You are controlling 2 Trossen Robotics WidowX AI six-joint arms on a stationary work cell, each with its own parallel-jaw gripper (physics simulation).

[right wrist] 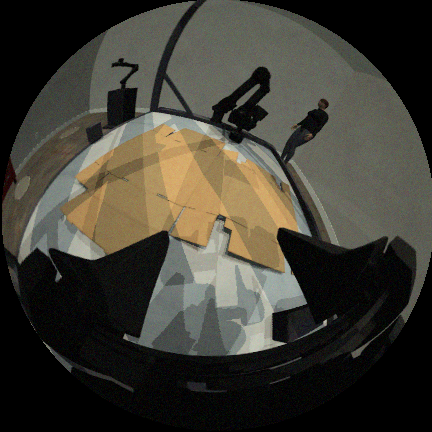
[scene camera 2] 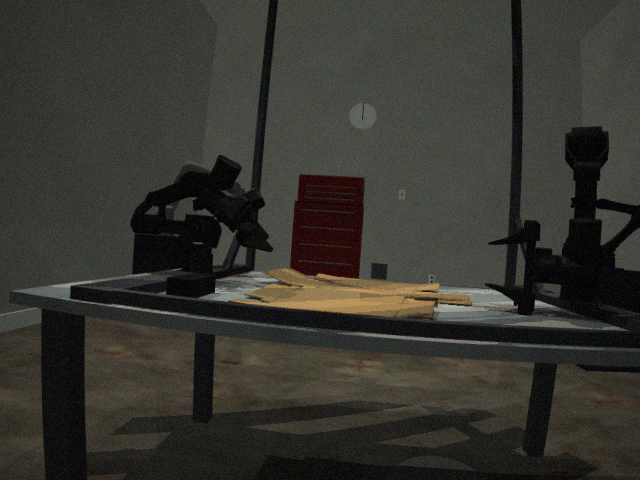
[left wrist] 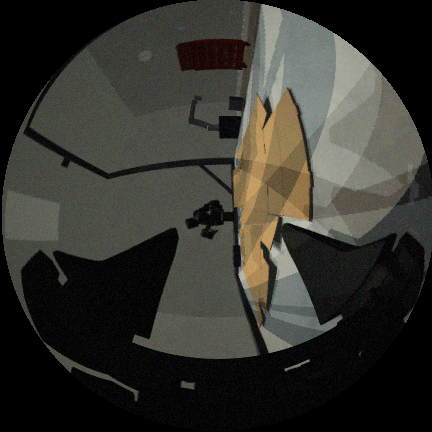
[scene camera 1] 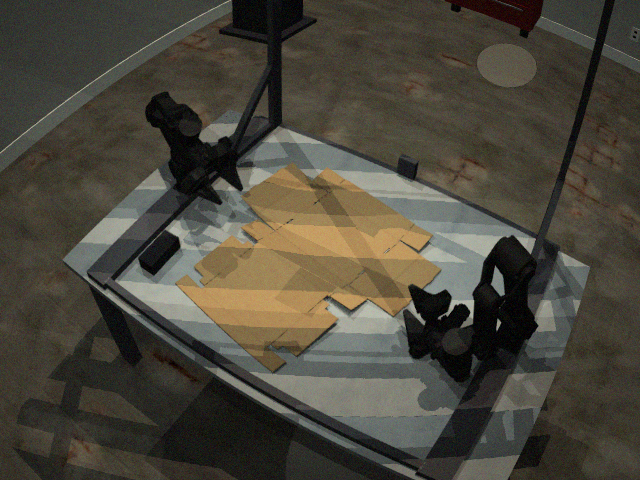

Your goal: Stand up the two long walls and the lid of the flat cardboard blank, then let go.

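Seen in the pictures: left gripper, fingertip midpoint: [right wrist: 235, 122] [scene camera 2: 486, 263] [left wrist: 230, 231] [scene camera 1: 407, 298]; right gripper, fingertip midpoint: [right wrist: 224, 234] [scene camera 2: 270, 244] [left wrist: 219, 220] [scene camera 1: 231, 196]; left arm's base at its link origin: [right wrist: 215, 120] [scene camera 2: 576, 300] [scene camera 1: 509, 339]; right arm's base at its link origin: [scene camera 2: 196, 271] [left wrist: 232, 216].
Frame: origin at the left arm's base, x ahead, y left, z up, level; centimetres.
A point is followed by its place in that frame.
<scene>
The cardboard blank [scene camera 1: 320, 253] @(x 50.3, y -0.2, z -1.7 cm) [scene camera 2: 351, 298] @(x 52.9, y 14.9, z -0.8 cm) [left wrist: 290, 167] @(x 29.5, y -0.6, z -1.5 cm) [right wrist: 145, 200] @(x 64.1, y -7.1, z -1.4 cm) lies spread out on the table, its long walls and lid down; some panel edges are slightly raised. Which panel is the lid I cannot tell. My left gripper [scene camera 1: 408, 299] @(x 25.0, y 7.3, z 7.4 cm) [scene camera 2: 488, 263] @(x 25.0, y 7.3, z 7.4 cm) [left wrist: 230, 231] @(x 25.0, y 7.3, z 7.4 cm) is open, its fingers one above the other, beside the blank's right corner in scene camera 1, with nothing seen between them. My right gripper [scene camera 1: 231, 196] @(x 72.3, y 3.7, z 8.1 cm) [scene camera 2: 270, 250] @(x 72.3, y 3.7, z 8.1 cm) [right wrist: 224, 234] @(x 72.3, y 3.7, z 8.1 cm) is open and empty, pointing down above the table near the blank's upper left edge in scene camera 1.
A black block [scene camera 1: 159, 252] @(x 80.7, y 23.0, z 1.6 cm) [scene camera 2: 190, 285] @(x 79.9, y 27.6, z 0.6 cm) [right wrist: 292, 325] @(x 82.0, y 17.8, z 1.5 cm) sits on the table at the left in scene camera 1. A small dark box [scene camera 1: 407, 166] @(x 45.4, y -35.8, z 2.1 cm) [right wrist: 94, 132] @(x 46.5, y -35.7, z 1.3 cm) is at the far edge. Dark frame posts [scene camera 1: 274, 62] @(x 87.5, y -34.6, z 22.6 cm) [scene camera 2: 515, 129] @(x 4.0, y -35.0, z 50.5 cm) and low rails [scene camera 1: 305, 408] @(x 30.4, y 37.0, z 0.1 cm) border the table [scene camera 1: 361, 392] @(x 23.5, y 26.9, z -1.9 cm).
</scene>
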